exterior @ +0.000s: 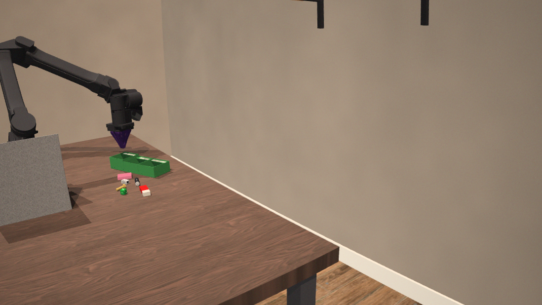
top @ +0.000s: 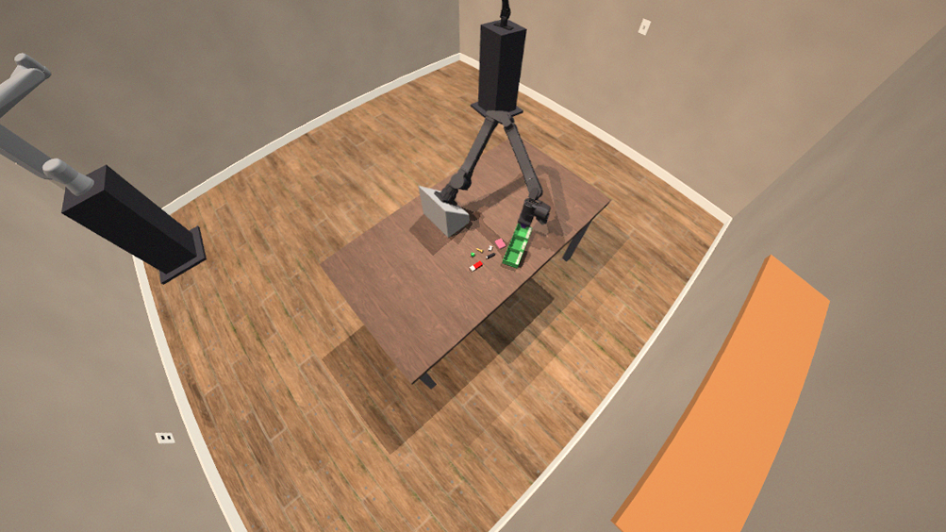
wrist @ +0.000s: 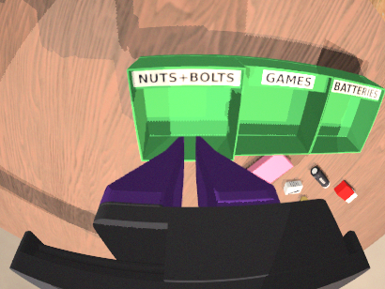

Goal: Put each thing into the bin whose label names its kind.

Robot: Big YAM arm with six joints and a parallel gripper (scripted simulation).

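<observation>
Right now my hand is 1 cm short of the black battery, 22 cm to the left of it and 8 cm above it. The rest, counted from my hand: green three-part bin 4 cm ahead, 7 cm to the right, 6 cm below; then pink pad 2 cm behind, 13 cm to the right, 8 cm below; then white piece 3 cm behind, 20 cm to the right, 8 cm below.
</observation>
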